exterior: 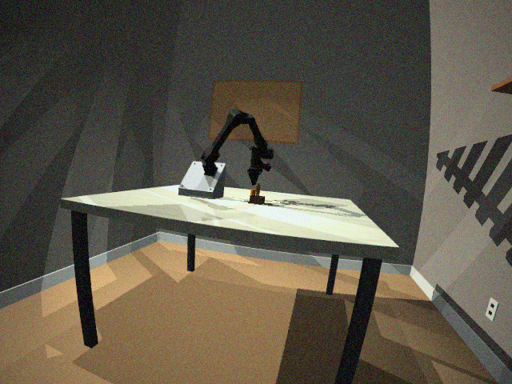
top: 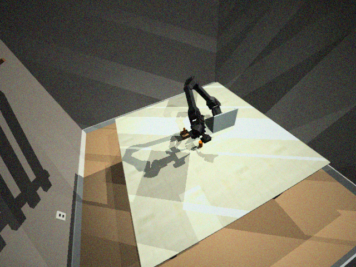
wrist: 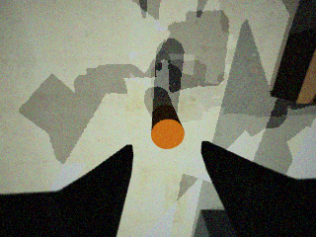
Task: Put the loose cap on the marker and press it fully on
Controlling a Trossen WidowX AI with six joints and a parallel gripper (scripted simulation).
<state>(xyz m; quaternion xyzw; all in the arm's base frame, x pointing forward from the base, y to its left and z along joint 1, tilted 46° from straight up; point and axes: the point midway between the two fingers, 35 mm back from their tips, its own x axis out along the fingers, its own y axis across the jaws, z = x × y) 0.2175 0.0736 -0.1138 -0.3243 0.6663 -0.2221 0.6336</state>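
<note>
Right now the orange cap is 5 cm below my gripper tip. The rest, counted from my gripper tip: holder block: 7 cm ahead, 16 cm to the right, 6 cm below.
</note>
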